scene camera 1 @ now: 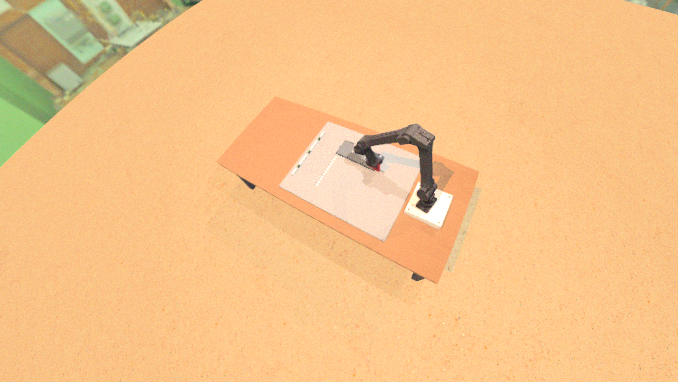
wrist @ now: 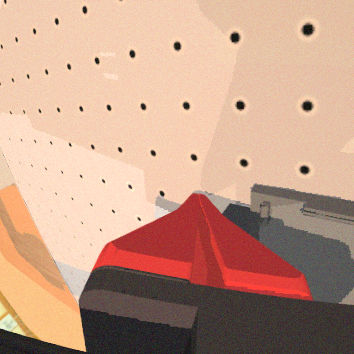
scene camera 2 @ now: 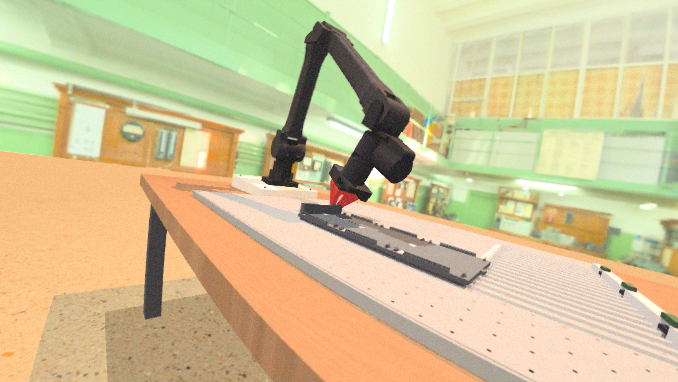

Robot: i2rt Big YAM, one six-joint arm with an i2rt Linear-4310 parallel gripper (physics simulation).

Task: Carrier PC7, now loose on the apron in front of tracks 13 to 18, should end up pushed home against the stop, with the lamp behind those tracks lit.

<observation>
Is the gripper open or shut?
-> Shut.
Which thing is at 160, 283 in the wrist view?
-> The gripper.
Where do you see a carrier PC7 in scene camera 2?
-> At 453, 264
</observation>
